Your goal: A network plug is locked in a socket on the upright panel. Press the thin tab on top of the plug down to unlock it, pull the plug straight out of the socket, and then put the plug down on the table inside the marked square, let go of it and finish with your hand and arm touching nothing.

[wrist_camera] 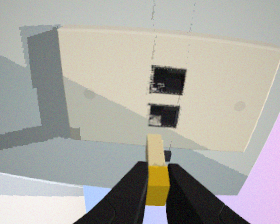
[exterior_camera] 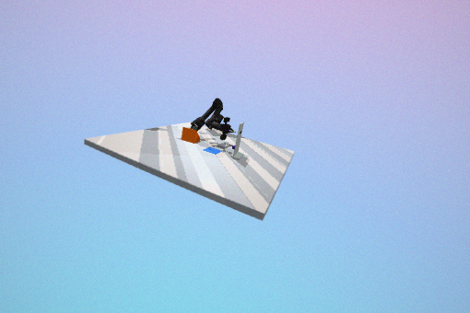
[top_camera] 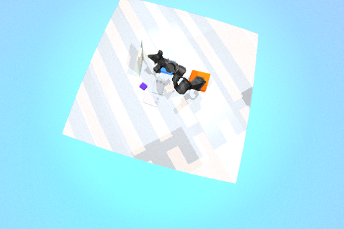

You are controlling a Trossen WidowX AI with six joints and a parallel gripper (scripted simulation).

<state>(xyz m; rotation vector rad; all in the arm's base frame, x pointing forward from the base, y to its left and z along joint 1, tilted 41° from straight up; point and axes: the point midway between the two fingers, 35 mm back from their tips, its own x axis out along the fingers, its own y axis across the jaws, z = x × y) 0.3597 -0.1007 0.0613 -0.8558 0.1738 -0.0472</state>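
The blue marked square is 130 mm behind my gripper tip, 40 mm to the right of it and 190 mm below it. From my gripper tip the other things lie so: yellow network plug: right at my gripper tip; purple cube: 10 mm behind, 160 mm to the left, 180 mm below; cream panel: 60 mm ahead, 10 mm to the left, 70 mm below.
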